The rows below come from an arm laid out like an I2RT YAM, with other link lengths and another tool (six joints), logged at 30 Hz.
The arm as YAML. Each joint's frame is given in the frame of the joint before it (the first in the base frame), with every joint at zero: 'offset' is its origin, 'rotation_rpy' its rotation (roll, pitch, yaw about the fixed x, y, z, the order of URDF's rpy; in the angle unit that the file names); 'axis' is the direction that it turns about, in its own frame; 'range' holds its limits. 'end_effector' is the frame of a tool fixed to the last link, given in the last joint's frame.
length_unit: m
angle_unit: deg
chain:
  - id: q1
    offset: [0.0, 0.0, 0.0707]
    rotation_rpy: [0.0, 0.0, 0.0]
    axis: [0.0, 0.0, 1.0]
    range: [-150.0, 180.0]
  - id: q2
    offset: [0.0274, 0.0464, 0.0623]
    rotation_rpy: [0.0, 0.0, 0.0]
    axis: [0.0, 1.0, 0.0]
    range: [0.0, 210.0]
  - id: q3
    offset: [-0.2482, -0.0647, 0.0]
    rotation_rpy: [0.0, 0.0, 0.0]
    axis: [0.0, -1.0, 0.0]
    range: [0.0, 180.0]
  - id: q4
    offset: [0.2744, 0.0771, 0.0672]
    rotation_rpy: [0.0, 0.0, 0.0]
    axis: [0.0, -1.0, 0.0]
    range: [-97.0, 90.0]
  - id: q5
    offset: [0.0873, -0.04, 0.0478]
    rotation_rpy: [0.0, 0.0, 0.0]
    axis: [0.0, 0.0, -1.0]
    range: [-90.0, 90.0]
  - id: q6
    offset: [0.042, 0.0, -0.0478]
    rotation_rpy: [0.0, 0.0, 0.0]
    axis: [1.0, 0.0, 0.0]
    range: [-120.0, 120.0]
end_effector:
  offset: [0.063, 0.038, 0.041]
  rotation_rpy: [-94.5, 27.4, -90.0]
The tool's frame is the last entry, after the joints.
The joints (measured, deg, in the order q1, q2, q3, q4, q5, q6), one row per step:
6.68, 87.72, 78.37, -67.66, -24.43, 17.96
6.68, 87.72, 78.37, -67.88, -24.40, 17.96
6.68, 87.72, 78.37, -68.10, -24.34, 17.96
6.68, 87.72, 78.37, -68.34, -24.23, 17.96
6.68, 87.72, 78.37, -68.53, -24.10, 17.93
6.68, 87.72, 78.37, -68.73, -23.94, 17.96
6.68, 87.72, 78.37, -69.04, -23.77, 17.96
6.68, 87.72, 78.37, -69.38, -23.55, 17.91
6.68, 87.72, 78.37, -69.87, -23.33, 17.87
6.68, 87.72, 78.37, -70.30, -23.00, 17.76
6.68, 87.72, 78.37, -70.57, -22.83, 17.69
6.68, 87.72, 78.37, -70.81, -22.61, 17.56
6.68, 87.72, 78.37, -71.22, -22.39, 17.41
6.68, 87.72, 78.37, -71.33, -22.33, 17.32
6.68, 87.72, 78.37, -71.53, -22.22, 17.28
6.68, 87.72, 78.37, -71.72, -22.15, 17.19
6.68, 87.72, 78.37, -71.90, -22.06, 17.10
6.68, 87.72, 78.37, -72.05, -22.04, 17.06
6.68, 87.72, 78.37, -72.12, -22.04, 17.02
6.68, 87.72, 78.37, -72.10, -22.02, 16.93
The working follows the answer.
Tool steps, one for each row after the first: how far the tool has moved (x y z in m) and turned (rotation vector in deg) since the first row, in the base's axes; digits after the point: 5 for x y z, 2 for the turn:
-0.00059, -0.00011, -0.00037, -0.05, 0.22, -0.01
-0.00117, -0.00027, -0.00077, -0.14, 0.43, -0.02
-0.00178, -0.00051, -0.00126, -0.27, 0.65, -0.04
-0.00226, -0.00074, -0.00168, -0.43, 0.81, -0.05
-0.00273, -0.00106, -0.00216, -0.60, 1.01, -0.11
-0.00353, -0.00141, -0.00281, -0.80, 1.30, -0.14
-0.00441, -0.00181, -0.00353, -1.06, 1.59, -0.14
-0.00572, -0.00227, -0.00447, -1.34, 2.03, -0.15
-0.00687, -0.00282, -0.00541, -1.73, 2.37, -0.11
-0.00761, -0.00311, -0.00596, -1.93, 2.59, -0.08
-0.00828, -0.00342, -0.00650, -2.19, 2.75, 0.00
-0.00945, -0.00377, -0.00726, -2.47, 3.07, 0.10
-0.00980, -0.00383, -0.00745, -2.56, 3.14, 0.17
-0.01035, -0.00404, -0.00783, -2.69, 3.31, 0.19
-0.01092, -0.00414, -0.00814, -2.79, 3.45, 0.26
-0.01146, -0.00427, -0.00845, -2.91, 3.59, 0.33
-0.01190, -0.00432, -0.00866, -2.96, 3.72, 0.36
-0.01213, -0.00431, -0.00874, -2.97, 3.77, 0.40
-0.01211, -0.00426, -0.00872, -3.00, 3.71, 0.48

Tool pose at each row, in the base's axes (x y z in m, rotation vector in deg; rounded; the steps above come from the unrounded poses):
0.37519, 0.12814, 0.24539, -73.61, 140.79, 32.28
0.37460, 0.12803, 0.24501, -73.63, 141.00, 32.38
0.37402, 0.12787, 0.24461, -73.65, 141.23, 32.44
0.37341, 0.12763, 0.24413, -73.67, 141.50, 32.46
0.37292, 0.12740, 0.24371, -73.73, 141.72, 32.40
0.37245, 0.12708, 0.24322, -73.72, 142.01, 32.34
0.37166, 0.12673, 0.24258, -73.76, 142.38, 32.32
0.37077, 0.12633, 0.24185, -73.87, 142.77, 32.24
0.36947, 0.12587, 0.24091, -73.97, 143.30, 32.26
0.36832, 0.12532, 0.23997, -74.17, 143.79, 32.08
0.36758, 0.12503, 0.23943, -74.30, 144.07, 32.02
0.36691, 0.12472, 0.23889, -74.50, 144.31, 31.86
0.36574, 0.12437, 0.23813, -74.75, 144.69, 31.80
0.36539, 0.12431, 0.23793, -74.87, 144.75, 31.77
0.36484, 0.12411, 0.23756, -74.95, 144.96, 31.75
0.36427, 0.12400, 0.23725, -75.09, 145.10, 31.76
0.36373, 0.12388, 0.23693, -75.23, 145.24, 31.74
0.36328, 0.12382, 0.23672, -75.29, 145.36, 31.80
0.36306, 0.12383, 0.23664, -75.35, 145.39, 31.83
0.36307, 0.12388, 0.23667, -75.46, 145.31, 31.77

